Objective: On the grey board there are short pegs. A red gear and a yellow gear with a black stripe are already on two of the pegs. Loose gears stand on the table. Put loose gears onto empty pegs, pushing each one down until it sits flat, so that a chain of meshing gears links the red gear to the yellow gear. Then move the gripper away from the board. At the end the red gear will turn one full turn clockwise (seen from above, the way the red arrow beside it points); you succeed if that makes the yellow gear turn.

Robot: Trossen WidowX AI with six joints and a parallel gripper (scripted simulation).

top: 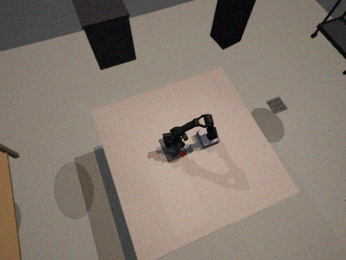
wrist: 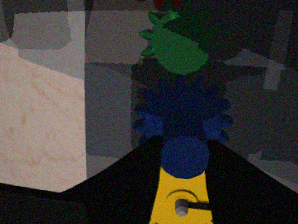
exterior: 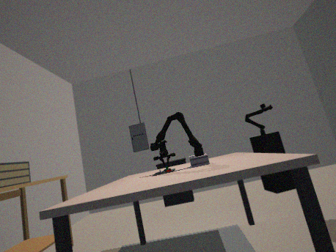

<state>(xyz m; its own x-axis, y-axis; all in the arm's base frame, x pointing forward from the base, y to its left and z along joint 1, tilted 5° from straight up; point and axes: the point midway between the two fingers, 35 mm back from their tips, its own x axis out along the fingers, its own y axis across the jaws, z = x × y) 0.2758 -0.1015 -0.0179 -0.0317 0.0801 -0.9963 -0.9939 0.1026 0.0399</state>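
Right now the dark blue gear is 1 cm below my gripper tip. Also, from my gripper tip: red gear: 8 cm to the left, 3 cm below, 1 cm behind; green gear: 4 cm to the left, 2 cm below; red arrow: 11 cm to the left, 3 cm below, 2 cm behind.
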